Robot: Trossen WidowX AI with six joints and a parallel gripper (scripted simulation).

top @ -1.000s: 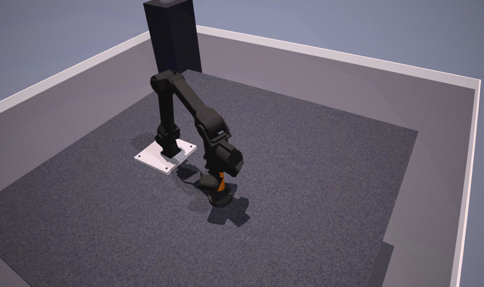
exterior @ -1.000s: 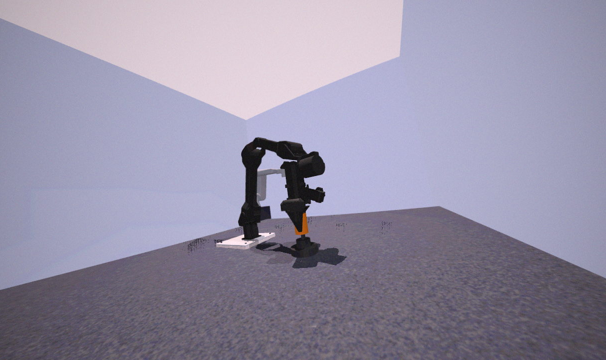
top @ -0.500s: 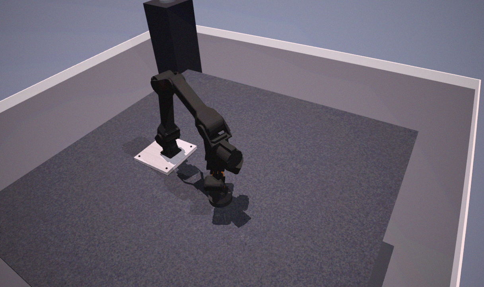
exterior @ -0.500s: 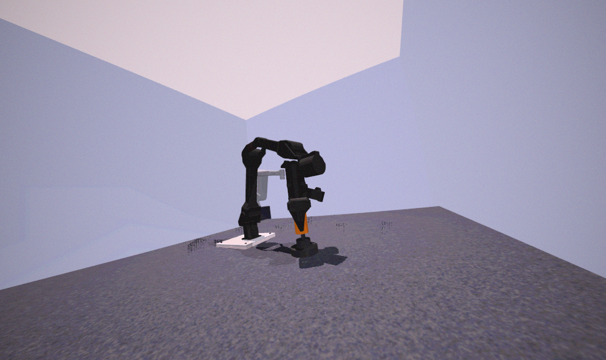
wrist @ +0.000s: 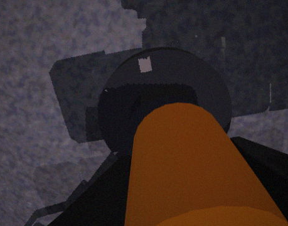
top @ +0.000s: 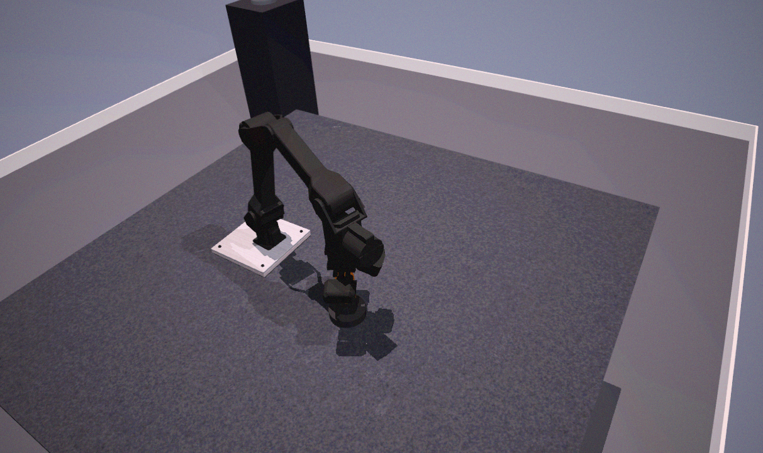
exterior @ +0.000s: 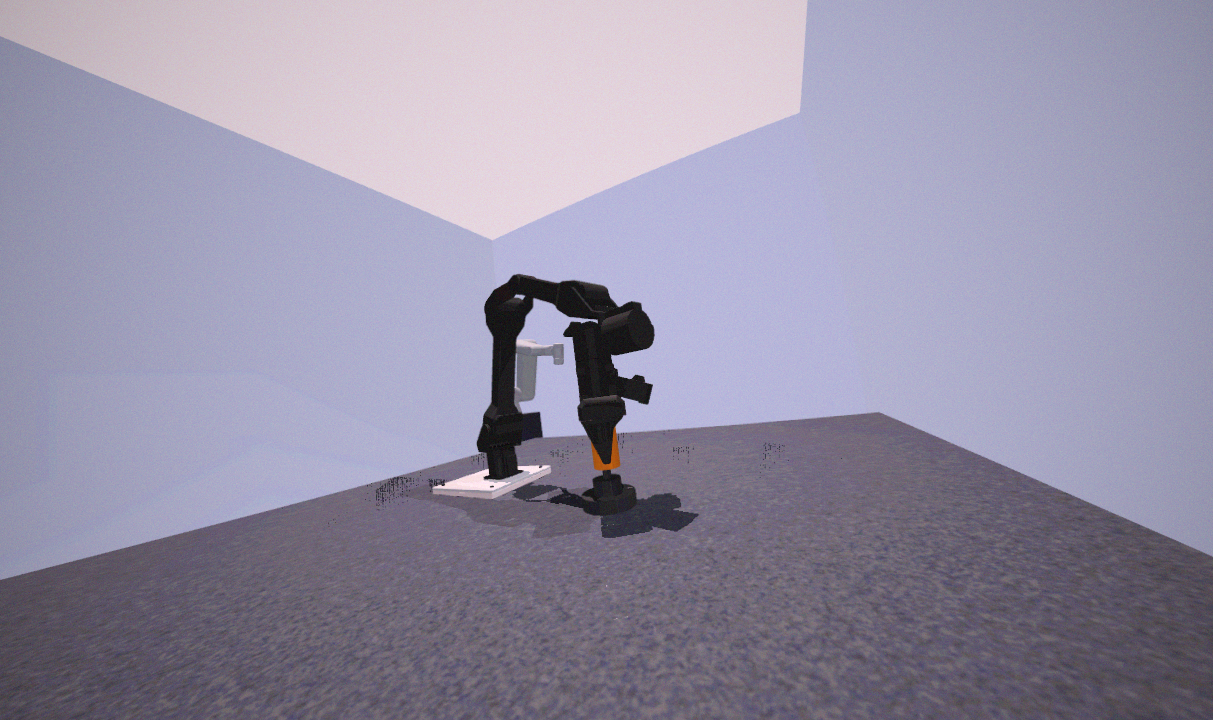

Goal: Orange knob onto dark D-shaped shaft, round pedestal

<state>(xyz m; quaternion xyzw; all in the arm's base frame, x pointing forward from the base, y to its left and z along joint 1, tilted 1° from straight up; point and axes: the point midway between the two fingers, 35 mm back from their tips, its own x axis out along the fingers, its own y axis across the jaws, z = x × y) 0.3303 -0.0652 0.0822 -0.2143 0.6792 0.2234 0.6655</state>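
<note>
Right now the dark round pedestal is 40 mm below my gripper tip. The rest, counted from my gripper tip: orange knob: 20 mm above.
</note>
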